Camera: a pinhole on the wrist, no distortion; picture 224 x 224 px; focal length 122.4 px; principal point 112.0 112.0 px. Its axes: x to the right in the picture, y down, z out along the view. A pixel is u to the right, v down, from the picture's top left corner.
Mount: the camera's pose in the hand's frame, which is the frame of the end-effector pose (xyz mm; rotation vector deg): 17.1 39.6 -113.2 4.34 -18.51 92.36
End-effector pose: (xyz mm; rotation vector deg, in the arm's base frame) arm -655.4 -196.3 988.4 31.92 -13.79 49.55
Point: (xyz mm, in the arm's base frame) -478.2 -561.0 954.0
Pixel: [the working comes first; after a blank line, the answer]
In the camera's frame: -283.5 120.8 396.2

24 149
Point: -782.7 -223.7 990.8
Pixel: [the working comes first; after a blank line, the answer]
In the camera's frame: 83.6 90.9 127.5

192 199
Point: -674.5 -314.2 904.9
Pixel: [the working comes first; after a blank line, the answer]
In the camera's frame: -75.8 125.4 154.0

52 212
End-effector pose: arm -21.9 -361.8 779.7 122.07 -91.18 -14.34
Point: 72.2 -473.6 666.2
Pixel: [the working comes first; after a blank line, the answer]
In the camera's frame: -101.8 -129.0 215.9

54 39
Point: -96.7 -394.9 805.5
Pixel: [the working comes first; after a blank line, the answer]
In the camera's frame: 74.5 -16.5 114.0

192 94
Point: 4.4 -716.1 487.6
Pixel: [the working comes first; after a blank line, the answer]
In the camera's frame: -28.0 -351.2 417.2

104 9
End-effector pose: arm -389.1 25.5 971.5 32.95 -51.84 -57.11
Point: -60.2 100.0 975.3
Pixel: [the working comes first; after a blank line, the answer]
In the camera's frame: 102.6 23.6 -196.5

behind the camera
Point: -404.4 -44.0 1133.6
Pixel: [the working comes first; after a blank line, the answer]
In the camera's frame: 89.2 -136.4 175.7

174 17
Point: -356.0 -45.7 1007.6
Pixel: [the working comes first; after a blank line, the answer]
In the camera's frame: -7.0 -83.2 97.4

103 7
